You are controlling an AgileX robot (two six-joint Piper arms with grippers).
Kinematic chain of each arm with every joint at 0, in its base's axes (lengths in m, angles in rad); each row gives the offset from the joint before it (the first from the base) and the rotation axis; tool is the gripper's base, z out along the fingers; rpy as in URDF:
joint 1: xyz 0 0 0.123 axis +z
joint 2: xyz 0 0 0 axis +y
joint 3: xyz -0.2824 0 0.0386 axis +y
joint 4: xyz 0.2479 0 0.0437 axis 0.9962 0 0.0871
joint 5: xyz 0 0 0 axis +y
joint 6: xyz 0.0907 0 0.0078 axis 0.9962 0 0.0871
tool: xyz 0 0 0 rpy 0 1.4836 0
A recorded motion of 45 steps. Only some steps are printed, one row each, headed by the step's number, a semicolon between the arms.
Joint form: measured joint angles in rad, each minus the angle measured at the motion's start. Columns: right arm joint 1, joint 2, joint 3, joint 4, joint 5, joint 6; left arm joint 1, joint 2, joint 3, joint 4, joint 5, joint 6.
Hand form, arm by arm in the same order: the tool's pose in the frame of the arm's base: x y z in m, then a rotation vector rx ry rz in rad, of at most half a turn. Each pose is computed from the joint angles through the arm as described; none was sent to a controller.
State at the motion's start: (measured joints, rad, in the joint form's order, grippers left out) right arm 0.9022 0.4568 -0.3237 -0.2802 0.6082 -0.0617; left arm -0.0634 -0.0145 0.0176 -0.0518 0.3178 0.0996
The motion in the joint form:
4: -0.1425 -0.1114 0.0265 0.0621 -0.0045 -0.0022; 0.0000 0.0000 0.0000 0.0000 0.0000 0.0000
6: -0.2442 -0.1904 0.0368 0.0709 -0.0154 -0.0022; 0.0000 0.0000 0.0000 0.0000 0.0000 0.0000
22: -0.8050 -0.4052 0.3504 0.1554 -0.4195 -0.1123; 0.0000 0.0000 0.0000 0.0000 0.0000 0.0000
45: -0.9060 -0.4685 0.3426 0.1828 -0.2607 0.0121; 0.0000 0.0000 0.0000 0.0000 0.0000 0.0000
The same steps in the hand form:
4: 0.0613 0.0427 0.2390 -0.9578 1.8965 0.1751; 0.0534 -0.0049 0.1793 0.1141 1.8005 -0.0239
6: 0.0579 0.0314 0.2419 -0.8202 1.8736 0.1434; 0.0534 -0.0049 0.1793 0.1141 1.8005 -0.0239
22: 0.0600 0.0037 0.1840 -0.3260 1.7214 -0.1661; 0.0534 -0.0049 0.1793 0.1141 1.8005 -0.0239
45: 0.0531 -0.0032 0.1762 -0.1030 1.8358 -0.1321; 0.0534 -0.0049 0.1793 0.1141 1.8005 -0.0239

